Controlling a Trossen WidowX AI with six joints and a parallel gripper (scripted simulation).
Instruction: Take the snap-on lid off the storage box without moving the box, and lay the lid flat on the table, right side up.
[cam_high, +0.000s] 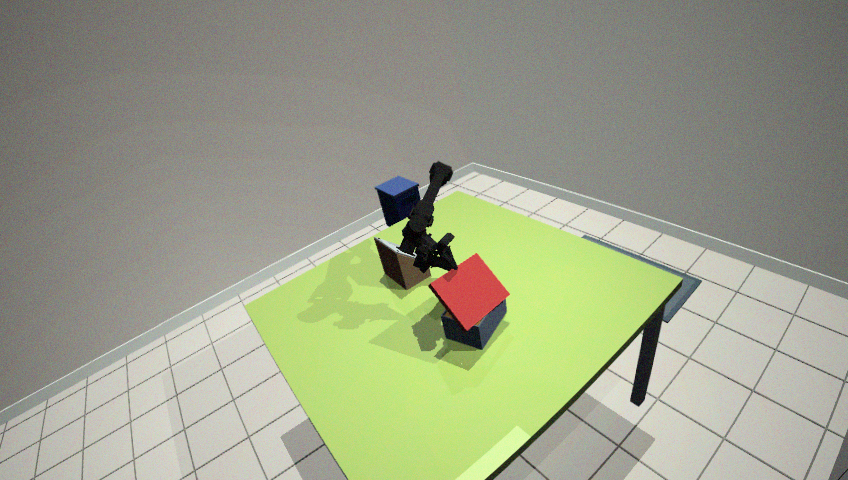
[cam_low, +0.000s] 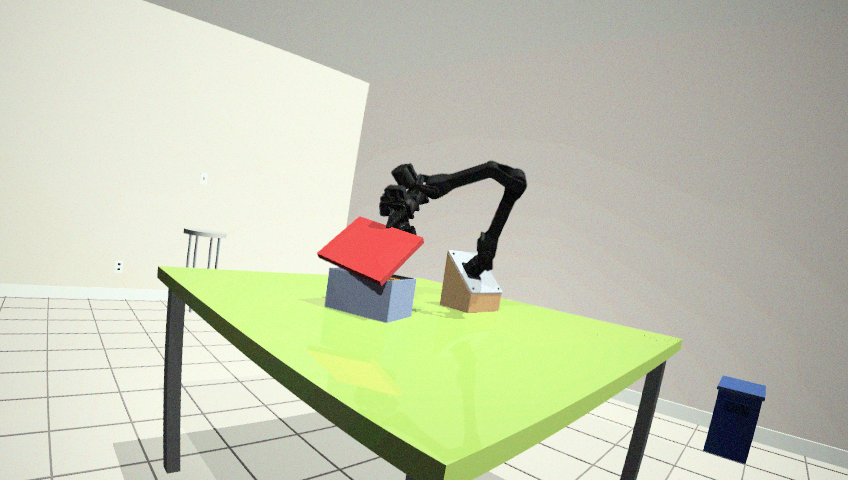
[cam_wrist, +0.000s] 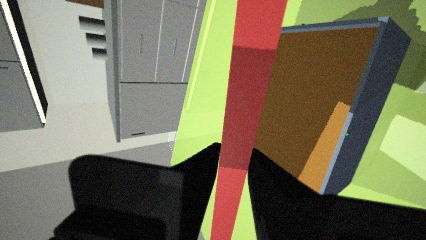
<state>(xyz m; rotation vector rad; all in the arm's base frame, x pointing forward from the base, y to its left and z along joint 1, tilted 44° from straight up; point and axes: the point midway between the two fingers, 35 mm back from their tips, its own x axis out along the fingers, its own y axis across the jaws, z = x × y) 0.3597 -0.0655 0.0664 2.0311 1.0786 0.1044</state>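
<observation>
My gripper tip is 6 cm short of the red lid, 5 cm above it and 1 cm to the right of it. Also, from my gripper tip: storage box 18 cm below, 4 cm ahead, 2 cm to the left.
</observation>
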